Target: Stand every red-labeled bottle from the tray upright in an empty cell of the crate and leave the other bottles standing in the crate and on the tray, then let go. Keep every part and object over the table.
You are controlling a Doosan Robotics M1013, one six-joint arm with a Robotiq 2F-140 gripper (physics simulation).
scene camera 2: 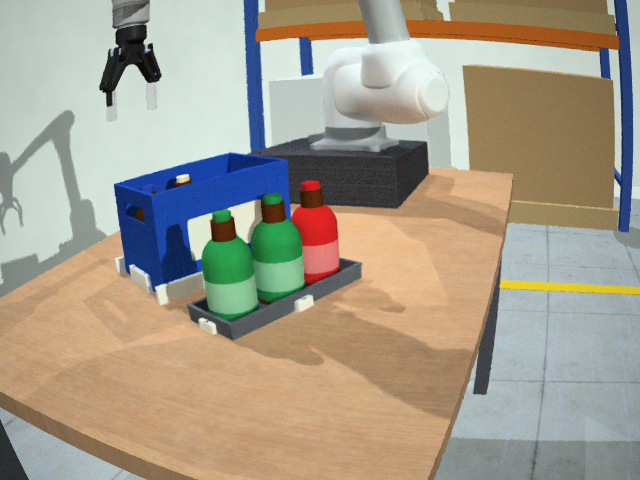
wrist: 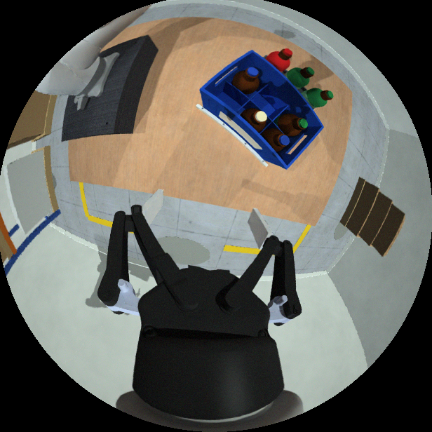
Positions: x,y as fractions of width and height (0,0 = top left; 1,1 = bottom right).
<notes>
I see my gripper (scene camera 2: 0.21,0.24) and a red-labeled bottle (scene camera 2: 0.49,0.46).
My gripper shows as well in the wrist view (wrist: 0.48,0.48).
</notes>
